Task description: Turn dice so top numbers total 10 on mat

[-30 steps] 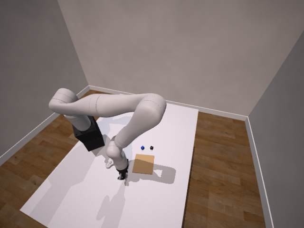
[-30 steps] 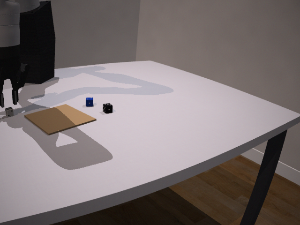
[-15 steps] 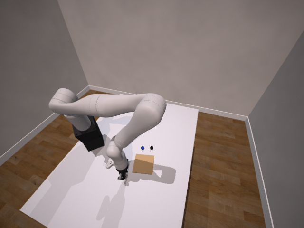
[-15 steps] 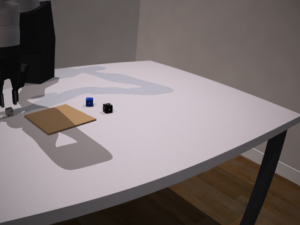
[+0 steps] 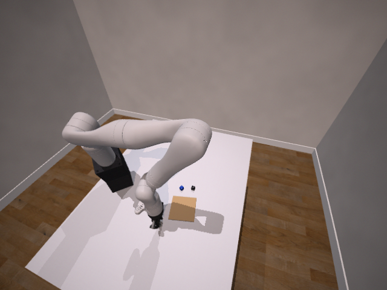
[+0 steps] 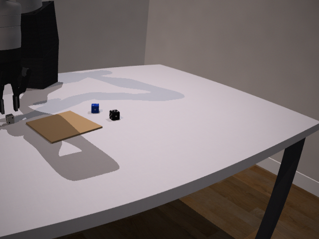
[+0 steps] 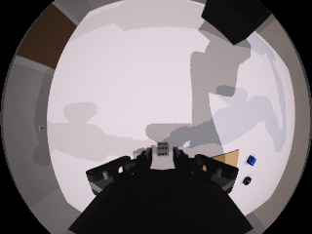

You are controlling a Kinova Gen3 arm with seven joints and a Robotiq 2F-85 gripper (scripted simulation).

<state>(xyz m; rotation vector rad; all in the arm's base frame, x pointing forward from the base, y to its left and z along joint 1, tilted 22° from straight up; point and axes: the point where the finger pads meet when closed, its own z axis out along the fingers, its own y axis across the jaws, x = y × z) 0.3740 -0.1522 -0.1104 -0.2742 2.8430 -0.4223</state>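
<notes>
Now: hand 4 cm above the white die. The rest, counted from my hand: blue die (2 cm ahead, 24 cm to the left, 4 cm below); then tan mat (8 cm ahead, 12 cm to the left, 4 cm below); then black die (9 cm ahead, 26 cm to the left, 4 cm below).
</notes>
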